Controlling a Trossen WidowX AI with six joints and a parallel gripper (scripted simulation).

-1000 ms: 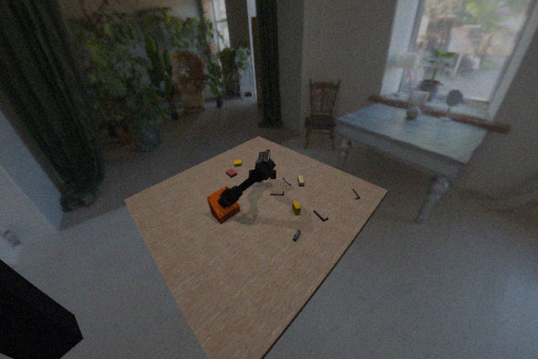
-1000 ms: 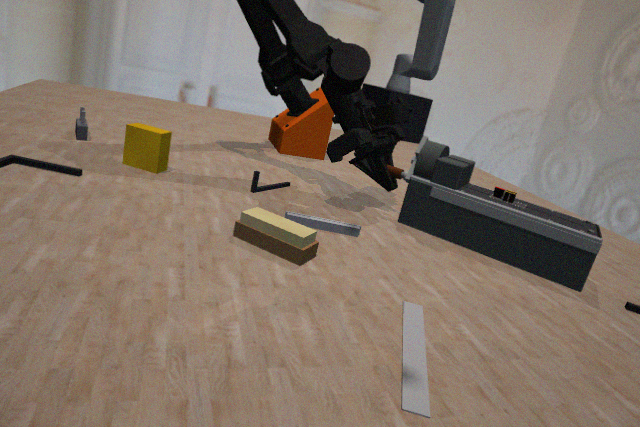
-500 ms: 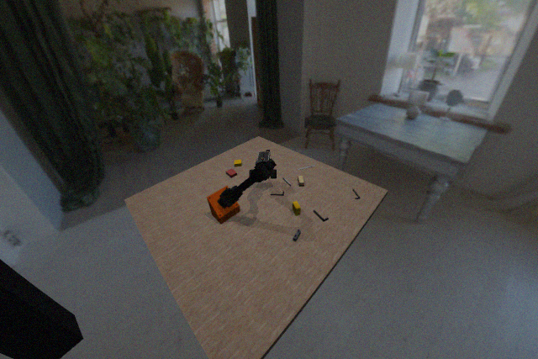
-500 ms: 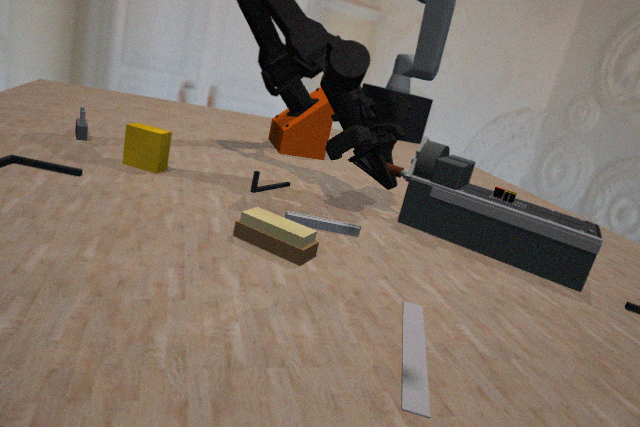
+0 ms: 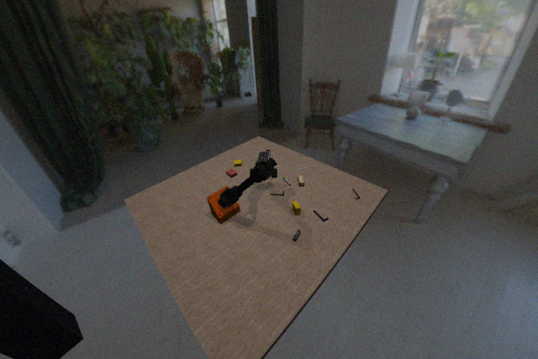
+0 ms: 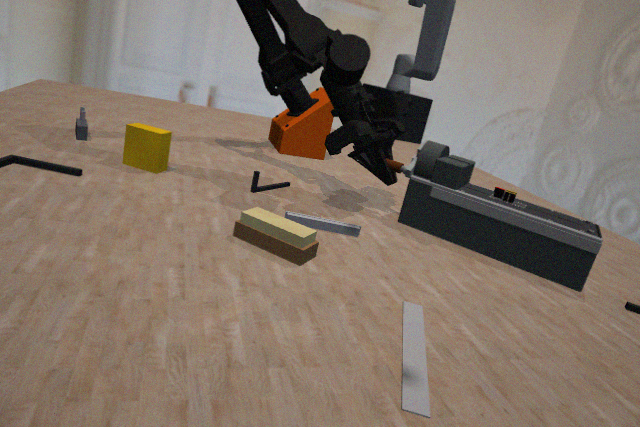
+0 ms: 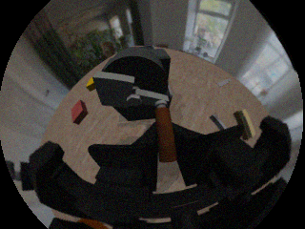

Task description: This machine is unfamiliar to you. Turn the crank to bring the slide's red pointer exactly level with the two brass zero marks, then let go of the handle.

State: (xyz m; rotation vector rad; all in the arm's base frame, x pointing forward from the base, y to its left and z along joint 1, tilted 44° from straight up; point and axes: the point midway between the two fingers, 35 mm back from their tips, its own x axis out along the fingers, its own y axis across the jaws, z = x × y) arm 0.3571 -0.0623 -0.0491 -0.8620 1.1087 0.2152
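My gripper tip is now 110 mm short of the red pointer, 100 mm to the right of it and 30 mm below it. The rest, counted from my gripper tip: tan-and-brown block: 120 mm ahead, 230 mm to the right, 30 mm below; brown crank handle: 10 mm behind, 10 mm to the right, 30 mm above; grey bar: 70 mm ahead, 150 mm to the right, 40 mm below.
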